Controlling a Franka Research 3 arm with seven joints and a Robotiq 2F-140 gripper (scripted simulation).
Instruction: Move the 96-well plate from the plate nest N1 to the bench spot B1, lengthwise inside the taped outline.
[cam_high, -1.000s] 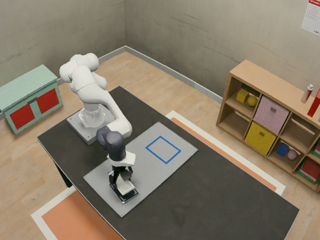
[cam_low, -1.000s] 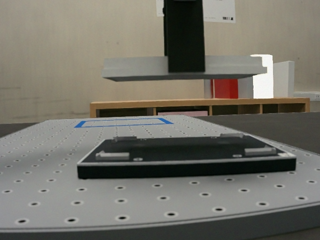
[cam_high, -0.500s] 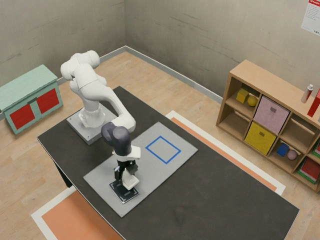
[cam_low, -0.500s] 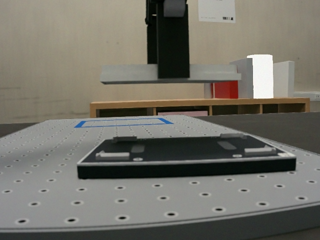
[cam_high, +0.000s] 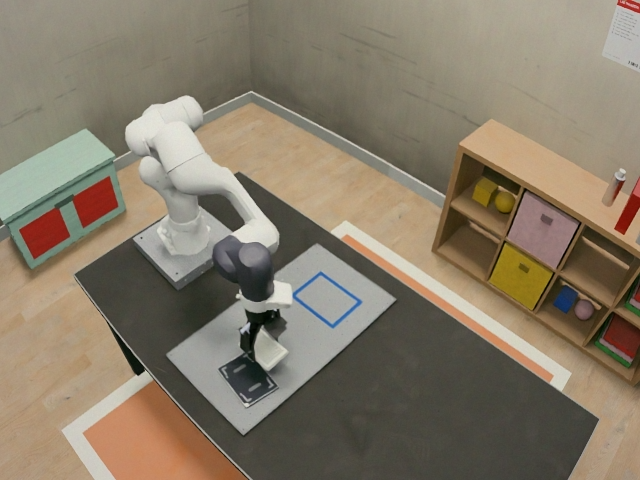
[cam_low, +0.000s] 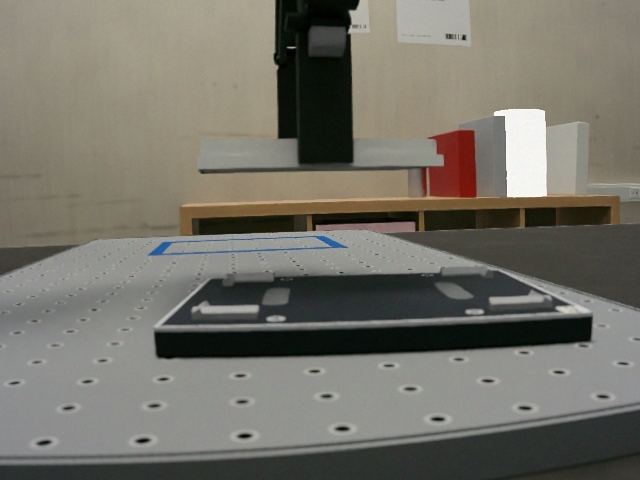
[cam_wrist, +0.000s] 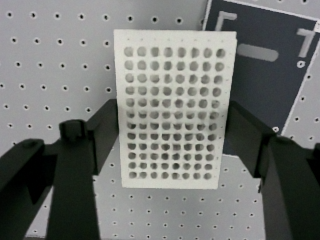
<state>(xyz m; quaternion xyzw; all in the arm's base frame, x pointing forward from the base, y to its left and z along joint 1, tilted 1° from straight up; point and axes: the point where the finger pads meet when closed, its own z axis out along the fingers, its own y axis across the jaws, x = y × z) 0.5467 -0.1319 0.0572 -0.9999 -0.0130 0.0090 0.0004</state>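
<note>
Now: hand 1 cm short of the dark plate nest, 8 cm to the left of it and 9 cm above it. Round my hand: white 96-well plate: 2 cm below.
</note>
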